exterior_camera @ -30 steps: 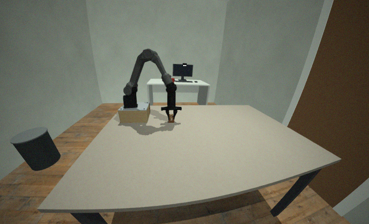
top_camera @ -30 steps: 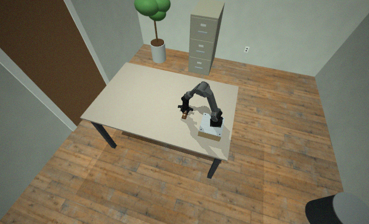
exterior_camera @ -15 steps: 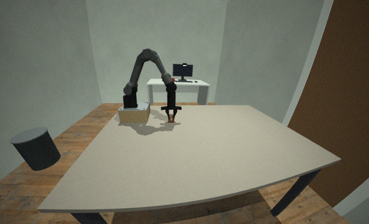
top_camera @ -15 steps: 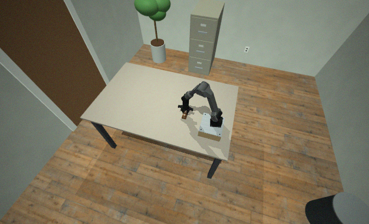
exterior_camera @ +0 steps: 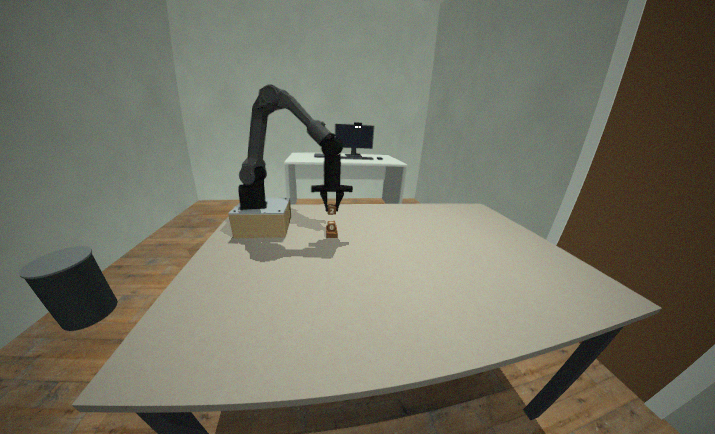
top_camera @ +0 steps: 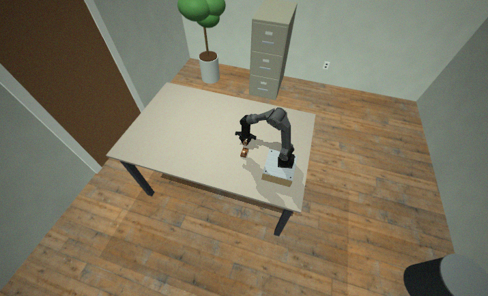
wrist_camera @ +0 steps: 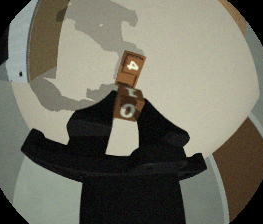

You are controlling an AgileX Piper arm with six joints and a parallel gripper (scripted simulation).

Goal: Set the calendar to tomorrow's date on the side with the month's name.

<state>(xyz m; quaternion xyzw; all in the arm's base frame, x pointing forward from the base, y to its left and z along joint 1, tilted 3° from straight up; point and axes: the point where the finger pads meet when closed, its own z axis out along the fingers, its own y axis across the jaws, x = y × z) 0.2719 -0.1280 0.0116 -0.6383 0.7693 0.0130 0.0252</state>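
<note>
Now: the brown tray 2 cm to the left of my hand and 10 cm below it. Round my hand: wooden digit cube right at my hand.
</note>
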